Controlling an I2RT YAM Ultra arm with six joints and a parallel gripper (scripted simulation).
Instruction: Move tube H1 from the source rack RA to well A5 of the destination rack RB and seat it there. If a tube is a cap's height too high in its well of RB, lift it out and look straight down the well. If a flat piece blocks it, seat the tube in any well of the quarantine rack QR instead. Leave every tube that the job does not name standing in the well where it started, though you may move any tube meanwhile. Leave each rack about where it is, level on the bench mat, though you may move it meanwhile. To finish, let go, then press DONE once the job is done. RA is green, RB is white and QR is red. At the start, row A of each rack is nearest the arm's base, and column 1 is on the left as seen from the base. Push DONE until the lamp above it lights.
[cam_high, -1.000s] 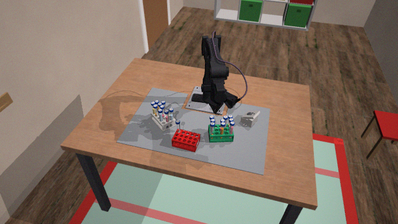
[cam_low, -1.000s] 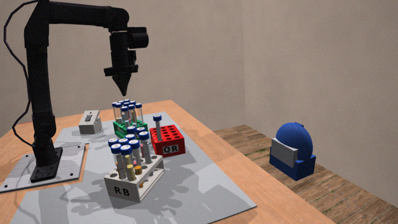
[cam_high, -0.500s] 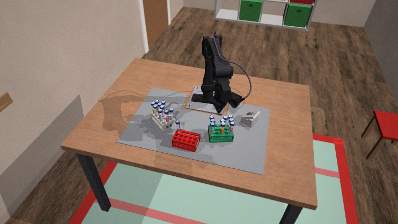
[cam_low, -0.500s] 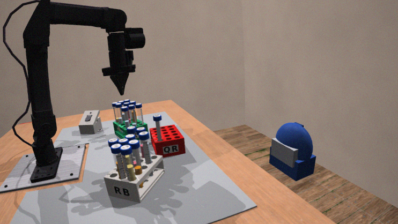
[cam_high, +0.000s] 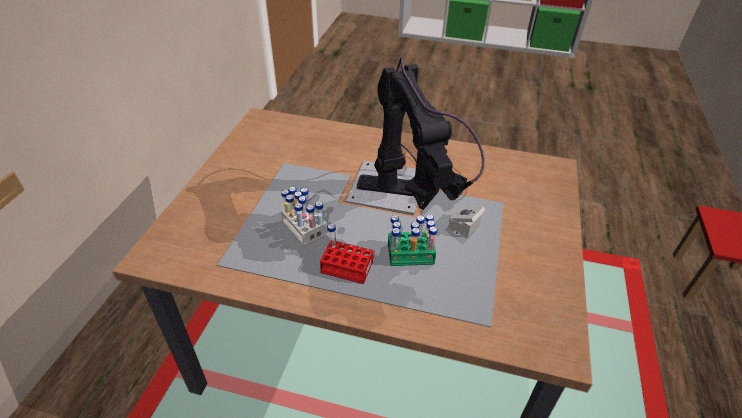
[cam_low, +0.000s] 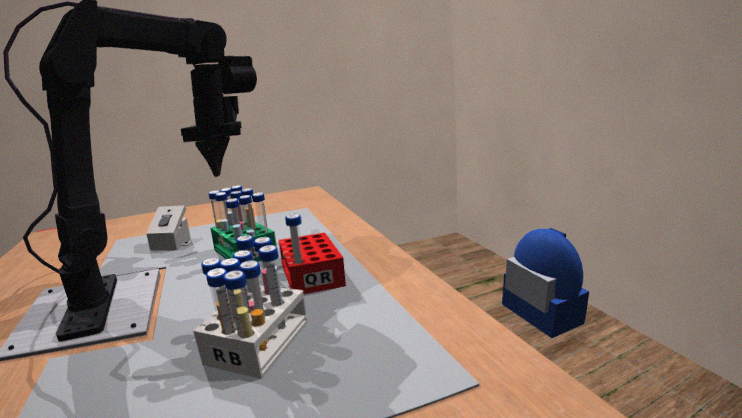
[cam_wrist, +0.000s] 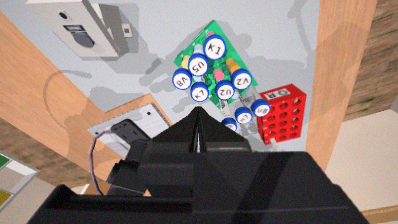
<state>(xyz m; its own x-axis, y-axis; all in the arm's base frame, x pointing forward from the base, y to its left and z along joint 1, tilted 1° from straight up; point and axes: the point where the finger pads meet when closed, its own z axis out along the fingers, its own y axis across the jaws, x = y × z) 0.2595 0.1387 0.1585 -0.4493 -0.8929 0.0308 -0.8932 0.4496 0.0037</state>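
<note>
Right now my hand is 120 mm past the grey done button box, 130 mm to the right of it and 120 mm above it. The rest, counted from my hand: red rack QR 120 mm ahead, 190 mm to the right, 140 mm below; then clear tube 100 mm below; then white rack RB 10 mm behind, 350 mm to the right, 140 mm below.
</note>
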